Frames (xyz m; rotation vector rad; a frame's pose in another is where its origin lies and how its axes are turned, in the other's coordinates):
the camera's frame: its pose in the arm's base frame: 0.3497 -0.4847 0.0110 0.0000 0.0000 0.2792
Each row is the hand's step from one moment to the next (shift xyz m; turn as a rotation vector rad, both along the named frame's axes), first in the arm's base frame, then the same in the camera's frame.
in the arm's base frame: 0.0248 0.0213 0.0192 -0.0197 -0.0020 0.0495
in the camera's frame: 0.0297 0.0136 0.0192 -0.0195 0.0035 0.0495
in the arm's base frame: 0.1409 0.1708 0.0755 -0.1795 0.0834 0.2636
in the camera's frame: 0.1825 0.1254 0.0755 -0.1496 0.1296 0.2636
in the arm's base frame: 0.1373 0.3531 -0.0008 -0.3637 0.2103 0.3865
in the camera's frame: 0.2293 0.3016 -0.0008 -0.2917 0.3024 0.3865
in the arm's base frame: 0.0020 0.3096 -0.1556 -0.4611 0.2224 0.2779
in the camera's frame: 0.0872 0.2971 -0.1556 -0.3820 0.3409 0.2779
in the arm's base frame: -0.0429 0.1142 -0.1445 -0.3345 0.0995 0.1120
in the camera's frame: -0.0098 0.1216 -0.1445 -0.2941 0.1878 0.1120
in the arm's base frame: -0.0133 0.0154 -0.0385 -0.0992 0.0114 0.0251
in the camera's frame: -0.0085 0.0185 -0.0385 -0.0922 0.0383 0.0251
